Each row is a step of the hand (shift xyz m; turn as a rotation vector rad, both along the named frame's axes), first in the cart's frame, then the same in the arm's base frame.
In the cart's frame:
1: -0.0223 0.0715 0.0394 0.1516 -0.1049 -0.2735
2: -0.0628 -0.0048 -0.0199 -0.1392 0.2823 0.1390
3: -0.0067 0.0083 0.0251 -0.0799 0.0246 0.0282
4: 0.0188 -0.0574 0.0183 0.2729 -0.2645 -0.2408
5: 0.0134 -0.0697 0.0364 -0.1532 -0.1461 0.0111
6: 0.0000 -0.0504 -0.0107 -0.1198 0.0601 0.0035
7: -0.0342 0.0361 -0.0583 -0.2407 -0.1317 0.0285
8: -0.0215 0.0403 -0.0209 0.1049 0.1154 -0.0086
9: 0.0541 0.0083 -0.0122 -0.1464 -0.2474 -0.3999
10: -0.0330 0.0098 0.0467 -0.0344 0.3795 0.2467
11: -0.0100 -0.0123 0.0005 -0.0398 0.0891 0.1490
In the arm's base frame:
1: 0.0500 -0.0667 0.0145 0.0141 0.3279 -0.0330
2: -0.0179 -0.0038 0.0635 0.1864 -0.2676 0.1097
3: -0.0004 -0.0270 -0.0036 -0.0075 -0.0617 0.0626
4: -0.0520 0.0106 -0.0341 -0.1060 0.3980 -0.1810
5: -0.0694 -0.0028 -0.0392 -0.1826 -0.0148 0.1067
6: -0.0440 0.0266 -0.0037 0.0197 -0.0669 0.1145
7: 0.0376 0.0258 0.0616 -0.1991 -0.0664 0.1790
8: 0.0361 -0.0035 0.0348 0.1395 0.0057 -0.0701
9: 0.0265 0.0273 -0.0412 -0.1740 0.3789 0.2622
10: -0.0120 -0.0558 0.0106 0.2807 -0.3565 -0.0138
11: -0.0144 0.0002 0.0066 0.0344 -0.1741 -0.0147

